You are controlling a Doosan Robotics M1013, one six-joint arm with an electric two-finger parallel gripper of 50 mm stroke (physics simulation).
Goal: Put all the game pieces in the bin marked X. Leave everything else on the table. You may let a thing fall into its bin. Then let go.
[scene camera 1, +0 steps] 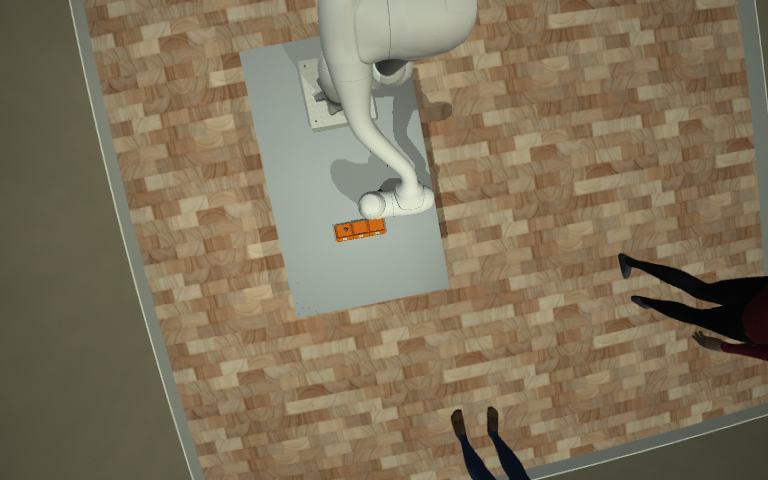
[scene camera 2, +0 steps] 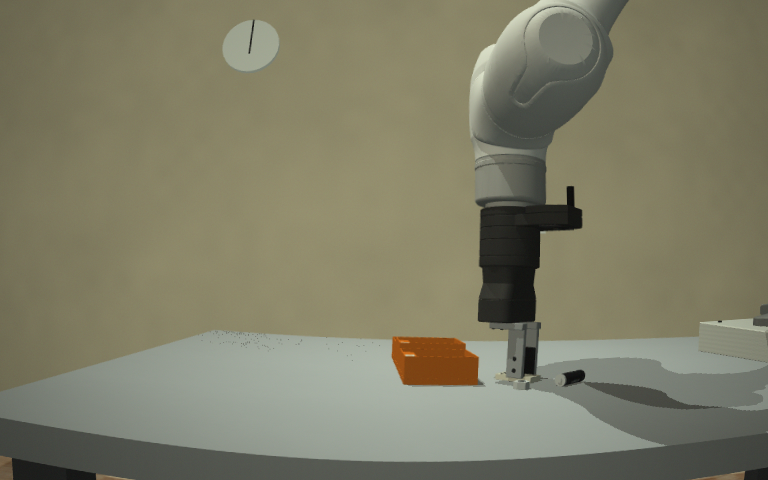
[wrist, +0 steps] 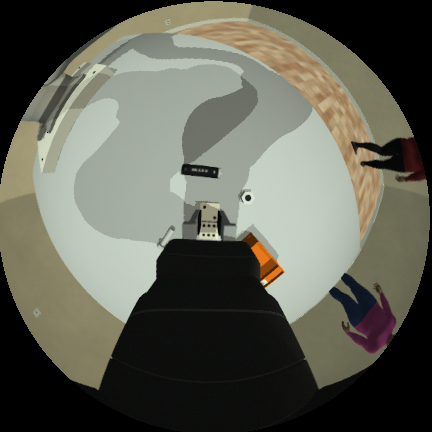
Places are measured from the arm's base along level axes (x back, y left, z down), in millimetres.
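Pixels of known places: gripper, between the fingertips: (scene camera 2: 521,376) (wrist: 208,217).
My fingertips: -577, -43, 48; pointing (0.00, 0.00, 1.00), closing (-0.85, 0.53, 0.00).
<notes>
Ahead of a thing's pixels: the offset from my fingertips to its middle, as dx, dy, dz.
A cream domino with black dots {-2, -4, +2} (scene camera 2: 500,376) (wrist: 209,212) lies flat at table height between the fingers. My gripper (scene camera 2: 522,374) (wrist: 208,217) is shut on it, pointing straight down; the arm hides both in scene camera 1. The orange three-compartment bin {-82, -115, -15} (scene camera 1: 360,228) (scene camera 2: 441,371) (wrist: 265,257) stands close by the gripper. A small dark piece {-55, -183, -10} (scene camera 1: 346,229) is in its left compartment in scene camera 1. The bin's labels are too small to read, so I cannot tell which compartment is X.
A black battery-like cylinder {+43, +45, -2} (scene camera 2: 573,377) (wrist: 200,171) lies on the table near the domino. A hex nut {-26, +52, +1} (scene camera 2: 521,385) (wrist: 242,196) lies beside the domino. A pale bolt {+34, -62, +0} (wrist: 166,237) lies on the other side. The robot's base plate (scene camera 1: 317,121) is at the table's far end.
</notes>
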